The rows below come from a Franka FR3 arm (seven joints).
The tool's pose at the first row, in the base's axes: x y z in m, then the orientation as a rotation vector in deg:
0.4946, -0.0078, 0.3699, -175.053, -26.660, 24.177
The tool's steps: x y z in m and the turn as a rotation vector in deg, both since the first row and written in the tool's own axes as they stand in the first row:
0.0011, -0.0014, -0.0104, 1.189, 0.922, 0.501
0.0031, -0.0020, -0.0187, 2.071, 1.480, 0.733
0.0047, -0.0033, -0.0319, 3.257, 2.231, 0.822
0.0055, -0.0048, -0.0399, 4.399, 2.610, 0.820
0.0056, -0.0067, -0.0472, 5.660, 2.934, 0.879
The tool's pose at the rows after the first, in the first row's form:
0.4980, -0.0059, 0.3797, -174.147, -25.453, 22.897
0.5019, -0.0046, 0.3872, -173.409, -24.778, 22.143
0.5065, -0.0027, 0.3996, -172.332, -24.210, 21.132
0.5090, -0.0009, 0.4072, -171.247, -23.810, 20.686
0.5105, 0.0011, 0.4143, -170.065, -23.287, 20.340

